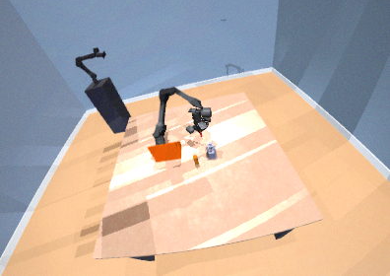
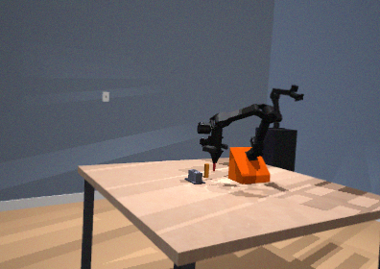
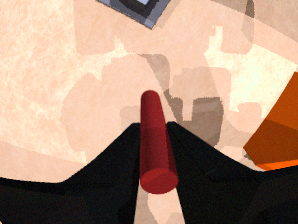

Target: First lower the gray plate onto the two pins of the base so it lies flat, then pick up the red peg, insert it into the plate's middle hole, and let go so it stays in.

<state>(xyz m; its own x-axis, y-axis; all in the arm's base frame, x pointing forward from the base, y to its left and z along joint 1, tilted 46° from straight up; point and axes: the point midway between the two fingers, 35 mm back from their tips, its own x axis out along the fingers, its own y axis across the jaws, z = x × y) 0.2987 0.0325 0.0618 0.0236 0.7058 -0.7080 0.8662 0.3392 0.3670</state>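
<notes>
Right now the gray plate is 110 mm to the right of my gripper tip, 70 mm below it and 50 mm ahead of it. From my gripper tip the other things lie so: red peg (right at my gripper tip); orange-yellow object (180 mm to the right, 80 mm below, 60 mm behind); base (110 mm to the right, 110 mm below, 50 mm ahead).
</notes>
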